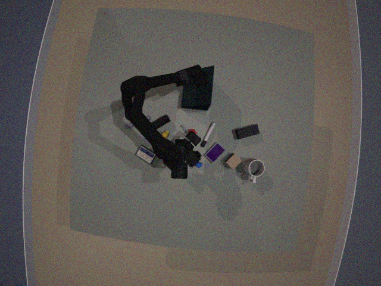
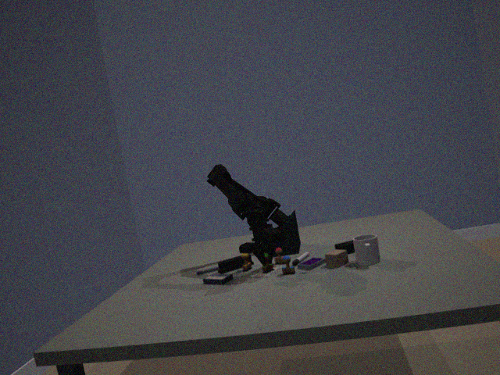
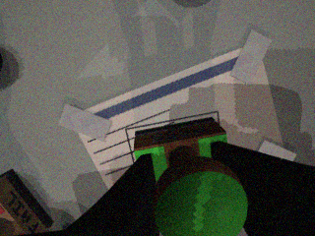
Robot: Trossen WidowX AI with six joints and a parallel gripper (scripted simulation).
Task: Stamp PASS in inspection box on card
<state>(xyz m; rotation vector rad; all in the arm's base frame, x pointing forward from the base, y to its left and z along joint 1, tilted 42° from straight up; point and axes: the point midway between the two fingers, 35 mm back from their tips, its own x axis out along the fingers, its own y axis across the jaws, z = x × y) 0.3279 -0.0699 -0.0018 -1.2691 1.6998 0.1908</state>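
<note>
Right now the green-knobbed stamp is right at my gripper tip. The rest, counted from my gripper tip: blue-knobbed stamp (80 mm to the left, 60 mm ahead, 10 mm below); white card (30 mm below, 10 mm to the right); red stamp (90 mm behind, 40 mm to the left, 10 mm below).
</note>
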